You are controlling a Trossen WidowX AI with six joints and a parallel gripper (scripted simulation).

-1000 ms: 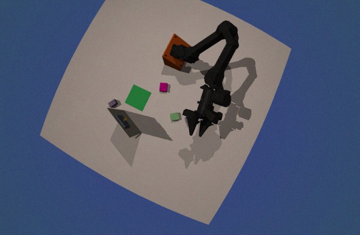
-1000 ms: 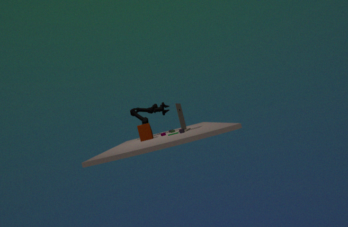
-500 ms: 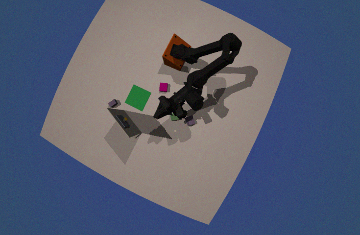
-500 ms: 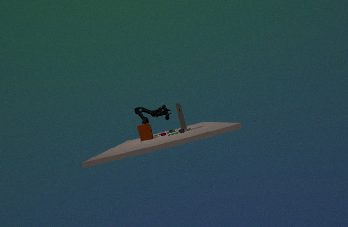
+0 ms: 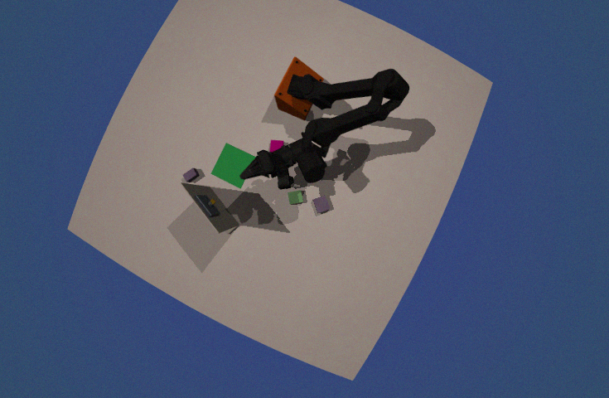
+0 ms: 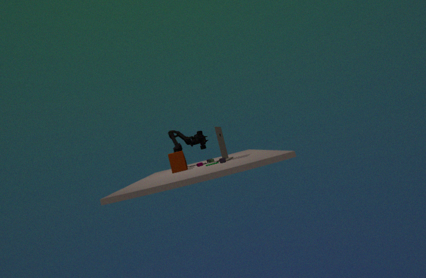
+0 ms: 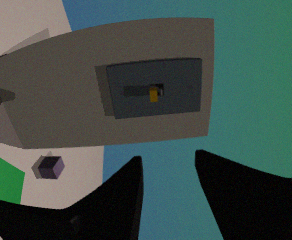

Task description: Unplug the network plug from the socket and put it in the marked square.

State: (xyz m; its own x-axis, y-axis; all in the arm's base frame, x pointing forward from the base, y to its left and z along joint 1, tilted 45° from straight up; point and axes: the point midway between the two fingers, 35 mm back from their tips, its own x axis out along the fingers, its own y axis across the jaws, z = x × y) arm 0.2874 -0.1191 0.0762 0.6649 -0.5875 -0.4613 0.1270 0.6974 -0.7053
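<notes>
The network plug lies 100 mm ahead of my gripper tip and 70 mm to the right of it. From my gripper tip the other things lie so: upright grey panel 110 mm ahead, 100 mm below, 80 mm to the right; then green marked square 250 mm below, 80 mm to the right, 30 mm behind.
</notes>
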